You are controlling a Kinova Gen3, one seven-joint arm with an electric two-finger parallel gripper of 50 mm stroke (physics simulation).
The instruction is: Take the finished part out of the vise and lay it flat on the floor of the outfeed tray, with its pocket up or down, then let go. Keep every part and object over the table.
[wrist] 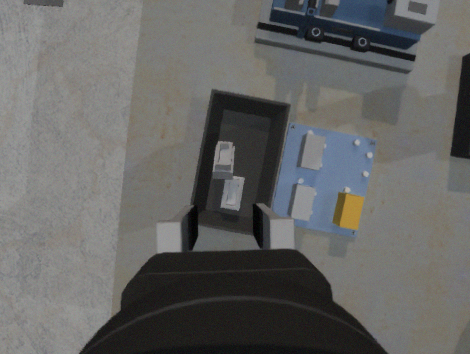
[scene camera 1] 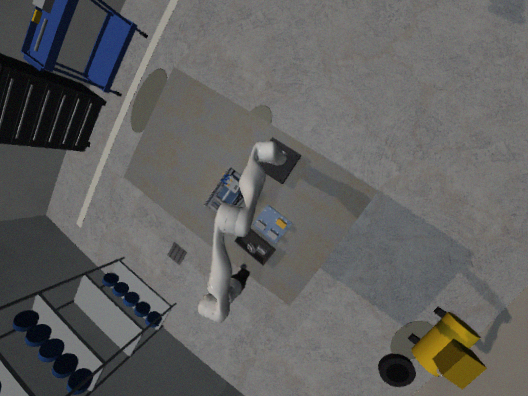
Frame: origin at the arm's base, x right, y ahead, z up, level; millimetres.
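Where they show: gripper, fingertip midpoint: (wrist: 225, 220) (scene camera 1: 243, 268).
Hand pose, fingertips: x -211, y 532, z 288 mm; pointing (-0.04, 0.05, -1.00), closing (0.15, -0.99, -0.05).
Each offset is from my fingertips to the centre of the thing.
The dark outfeed tray (scene camera 1: 265, 256) (wrist: 250, 97) holds two pale grey parts near its left wall. The lower part @[dx -13, dy -2, dz -303 mm] (wrist: 232, 193) shows a pocket facing up. The upper part @[dx +45, dy +21, dz -288 mm] (wrist: 224, 159) also shows its pocket, sits higher and has a visible end face; I cannot tell what it rests on. The blue and grey vise @[dx +358, dy -160, dz -283 mm] (scene camera 1: 231, 193) (wrist: 360, 15) is beyond the tray, cut off by the wrist view's top edge and partly behind the arm in the scene view. Whether it holds a part is not clear. My gripper (scene camera 1: 243, 268) (wrist: 225, 220) is open and empty, above the tray's near end.
A light blue plate @[dx +30, dy -170, dz -328 mm] (scene camera 1: 270, 215) (wrist: 335, 165) stands right beside the tray, with two grey blocks, white pins and a yellow block @[dx -18, dy -216, dz -306 mm] (scene camera 1: 281, 223) (wrist: 348, 211). A dark object (wrist: 462, 115) is at the wrist view's right edge. The table edge runs left of the tray there.
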